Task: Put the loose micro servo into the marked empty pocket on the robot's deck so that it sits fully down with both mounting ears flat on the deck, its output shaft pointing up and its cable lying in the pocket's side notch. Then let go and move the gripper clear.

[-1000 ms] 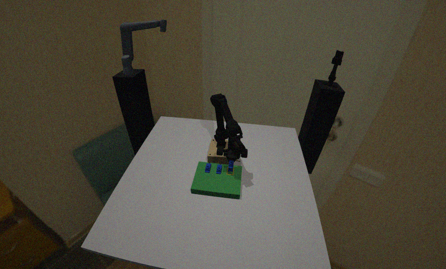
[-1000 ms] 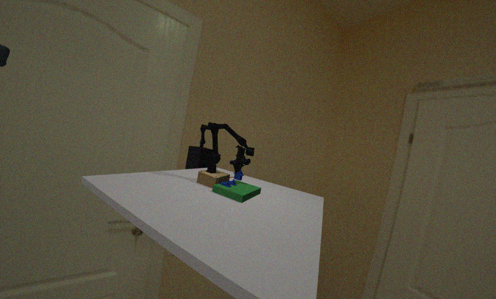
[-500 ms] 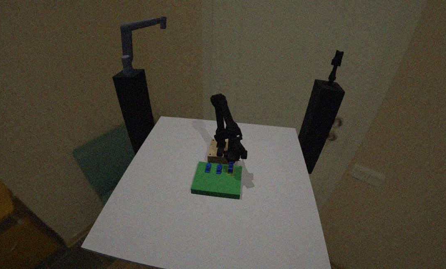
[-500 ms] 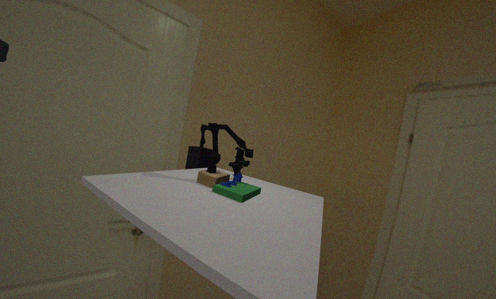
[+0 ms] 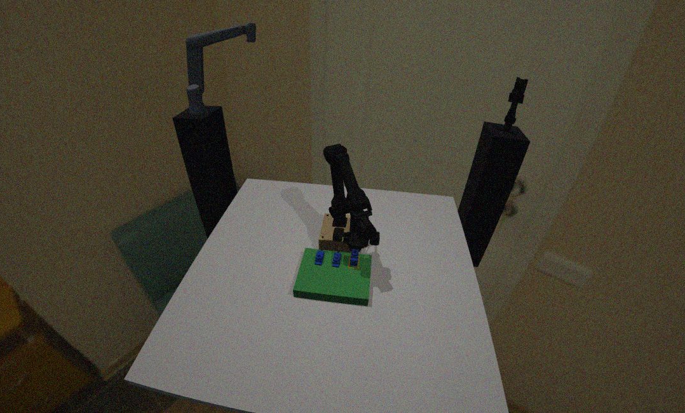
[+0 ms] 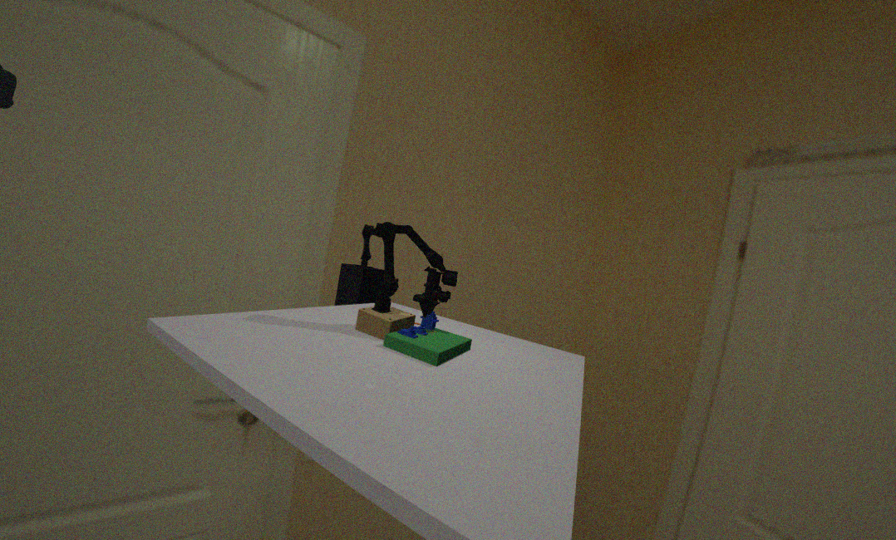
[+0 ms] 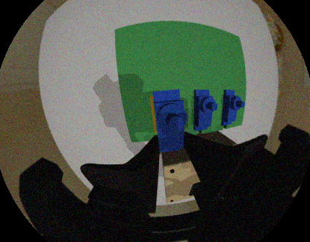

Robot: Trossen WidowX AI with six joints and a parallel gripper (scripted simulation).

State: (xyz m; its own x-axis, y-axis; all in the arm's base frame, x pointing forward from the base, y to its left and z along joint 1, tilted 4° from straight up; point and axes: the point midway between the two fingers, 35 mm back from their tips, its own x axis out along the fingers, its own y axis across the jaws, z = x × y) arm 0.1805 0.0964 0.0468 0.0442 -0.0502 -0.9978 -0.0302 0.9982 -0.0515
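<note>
Now: the green deck 130 mm ahead of my gripper tip, 70 mm to the right of it and 80 mm below it.
</note>
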